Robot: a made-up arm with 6 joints.
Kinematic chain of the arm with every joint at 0, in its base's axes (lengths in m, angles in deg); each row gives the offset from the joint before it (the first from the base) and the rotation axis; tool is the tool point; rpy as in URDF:
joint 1: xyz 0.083 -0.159 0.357 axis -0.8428 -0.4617 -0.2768
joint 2: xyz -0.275 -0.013 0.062 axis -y
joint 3: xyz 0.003 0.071 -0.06 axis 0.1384 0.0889 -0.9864
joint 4: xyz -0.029 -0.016 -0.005 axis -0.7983 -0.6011 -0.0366
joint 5: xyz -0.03 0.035 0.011 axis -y
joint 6: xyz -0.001 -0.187 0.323 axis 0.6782 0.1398 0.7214
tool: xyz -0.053 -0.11 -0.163 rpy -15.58 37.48 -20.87
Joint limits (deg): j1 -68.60..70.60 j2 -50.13..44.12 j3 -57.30..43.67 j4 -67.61..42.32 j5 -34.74..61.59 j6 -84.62..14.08
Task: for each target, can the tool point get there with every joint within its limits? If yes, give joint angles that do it. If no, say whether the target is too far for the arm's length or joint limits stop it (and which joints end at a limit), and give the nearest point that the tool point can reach.
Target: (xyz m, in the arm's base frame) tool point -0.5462 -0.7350 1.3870
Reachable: no: too far | nearest point -0.3128 -0.4944 0.8607 | short by 0.624 m
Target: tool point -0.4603 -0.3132 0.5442
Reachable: yes | joints 25.45 -39.59 -6.08 -19.52 47.70 -47.18
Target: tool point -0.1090 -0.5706 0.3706
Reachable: yes | joints -18.46 1.66 -47.29 -30.79 42.86 -60.90
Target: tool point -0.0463 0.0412 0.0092
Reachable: no: joint limits stop it (at a limit: joint 3, joint 4, joint 5, joint 6) | nearest point -0.0703 -0.0853 0.1290 | short by 0.176 m
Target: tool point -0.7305 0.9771 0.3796
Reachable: no: too far | nearest point -0.4214 0.2997 0.3260 | short by 0.746 m
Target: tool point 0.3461 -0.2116 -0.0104
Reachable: no: joint limits stop it (at a limit: joint 1, joint 3, joint 4) | nearest point 0.1715 -0.2572 0.1793 | short by 0.262 m
